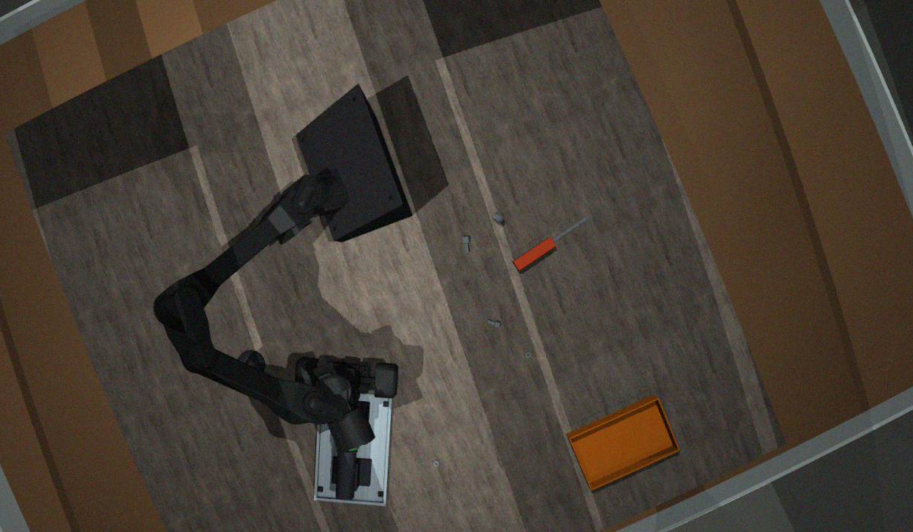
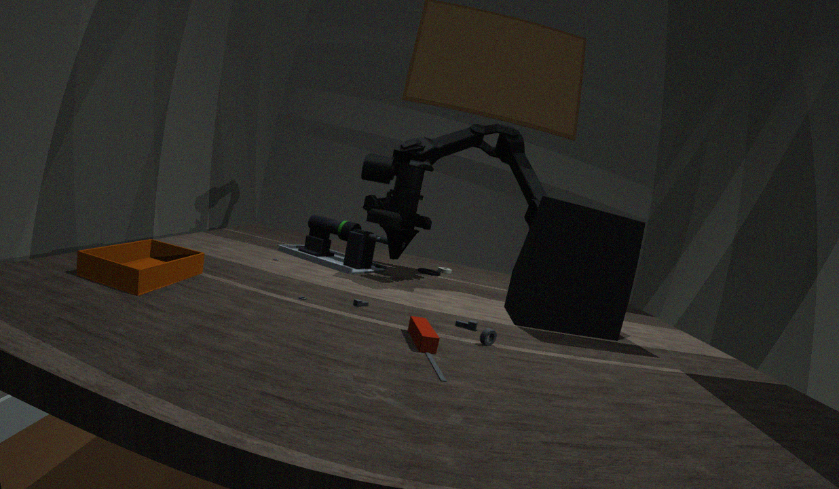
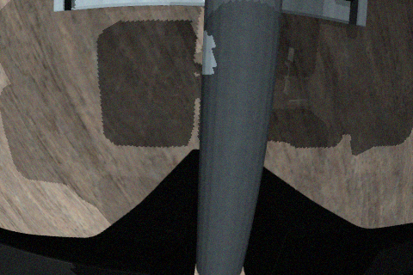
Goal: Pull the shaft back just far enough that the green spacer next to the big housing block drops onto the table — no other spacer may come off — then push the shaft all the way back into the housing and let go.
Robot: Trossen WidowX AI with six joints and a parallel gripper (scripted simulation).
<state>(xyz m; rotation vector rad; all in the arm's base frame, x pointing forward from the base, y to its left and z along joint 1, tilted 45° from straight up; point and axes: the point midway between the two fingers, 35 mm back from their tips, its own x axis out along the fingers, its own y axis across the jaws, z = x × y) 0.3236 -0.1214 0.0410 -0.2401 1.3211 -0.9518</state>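
Right now the grey shaft is 60 mm ahead of my gripper tip, 30 mm to the right of it and 30 mm above it. Round my gripper tip: green spacer (130 mm ahead, 60 mm to the right, 30 mm above); nut (160 mm behind, 380 mm to the left, 30 mm below); dark round piece (90 mm behind, 200 mm to the right, 40 mm below).
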